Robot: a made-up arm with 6 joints.
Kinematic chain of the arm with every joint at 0, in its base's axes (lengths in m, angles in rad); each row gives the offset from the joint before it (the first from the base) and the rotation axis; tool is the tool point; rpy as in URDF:
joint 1: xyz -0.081 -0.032 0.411 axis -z
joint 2: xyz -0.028 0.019 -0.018 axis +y
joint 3: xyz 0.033 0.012 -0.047 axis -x
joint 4: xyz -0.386 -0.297 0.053 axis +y
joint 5: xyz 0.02 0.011 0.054 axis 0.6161 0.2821 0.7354
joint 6: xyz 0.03 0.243 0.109 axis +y
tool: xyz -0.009 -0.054 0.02 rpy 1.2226 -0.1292 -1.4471
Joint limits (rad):
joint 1: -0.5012..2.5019
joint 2: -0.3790..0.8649
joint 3: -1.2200..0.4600
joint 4: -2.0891..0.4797
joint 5: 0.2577..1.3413
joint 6: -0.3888..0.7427
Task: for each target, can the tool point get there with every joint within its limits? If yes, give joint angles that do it. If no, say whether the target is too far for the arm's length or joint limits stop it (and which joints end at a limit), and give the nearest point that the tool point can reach.
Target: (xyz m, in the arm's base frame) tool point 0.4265 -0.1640 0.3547
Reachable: no: joint limits stop it (at a limit: joint 1, joint 2, joint 3, joint 5, joint 6) | nearest point 0.2594 0.1678 0.5022 | short by 0.400 m
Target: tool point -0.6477 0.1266 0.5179
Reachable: yes | joints 0.8341 0.0646 -0.5259 -0.4277 1.0505 -0.2250
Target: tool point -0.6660 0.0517 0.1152
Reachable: yes | joints 0.4087 -0.2511 -1.0758 -1.2928 0.6760 0.3485
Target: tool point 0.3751 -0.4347 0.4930
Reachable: no: joint limits stop it (at a limit: joint 1, joint 2, joint 4, joint 5) | nearest point 0.0156 -0.3569 0.6403 | short by 0.396 m
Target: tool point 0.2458 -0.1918 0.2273
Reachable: no: joint limits stop it (at a limit: joint 1, joint 2, joint 3, joint 4, joint 5, joint 6) | nearest point -0.0556 -0.4051 0.1423 | short by 0.379 m
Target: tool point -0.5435 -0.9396 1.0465
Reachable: no: too far | nearest point -0.4075 -0.5194 0.7843 | short by 0.514 m
